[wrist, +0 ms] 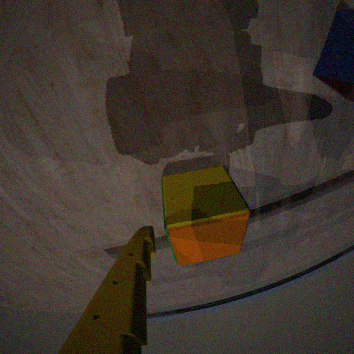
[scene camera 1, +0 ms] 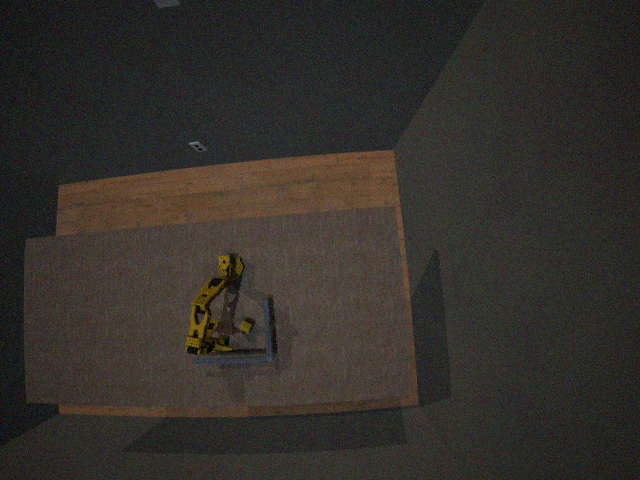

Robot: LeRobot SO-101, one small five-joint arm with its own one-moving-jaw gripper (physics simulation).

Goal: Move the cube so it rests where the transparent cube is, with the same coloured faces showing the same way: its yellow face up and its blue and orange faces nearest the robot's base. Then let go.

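Places are measured from the arm's base along level axes (x back, y up, z left), in millimetres.
Pixels of known places: hand, tool point: (wrist: 153, 236) (scene camera 1: 213, 338); arm's base, link origin: (scene camera 1: 231, 272).
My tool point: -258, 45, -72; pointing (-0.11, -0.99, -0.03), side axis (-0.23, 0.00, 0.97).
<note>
Ahead of a thing's pixels: the offset from my tool point to its middle, as dx, dy, dz. Level surfaces: height alone.
The cube {-27, -25, +20} (scene camera 1: 223, 341) (wrist: 206, 215) stands on the mat by the gripper. In the wrist view it shows a yellow face above, an orange face below and a thin green edge at left; the scene view shows orange on it. The transparent cube {+39, -26, +132} (scene camera 1: 247, 324) (wrist: 337, 47) is up and to its right, yellow on top in the scene view; the wrist view cuts it off, showing blue and a little red. My gripper (scene camera 1: 224, 336) is fully open and empty. Its notched fixed jaw (wrist: 117, 285) ends just left of the cube; the moving jaw is outside the wrist view.
A low blue-grey wall (scene camera 1: 267, 328) stands right of the transparent cube, and another wall (scene camera 1: 235, 358) runs below the gripper; they meet in a corner. The arm's shadow (wrist: 185, 100) falls on the mat. The mat {dy -46} (scene camera 1: 336, 289) lies on a wooden table (scene camera 1: 232, 186).
</note>
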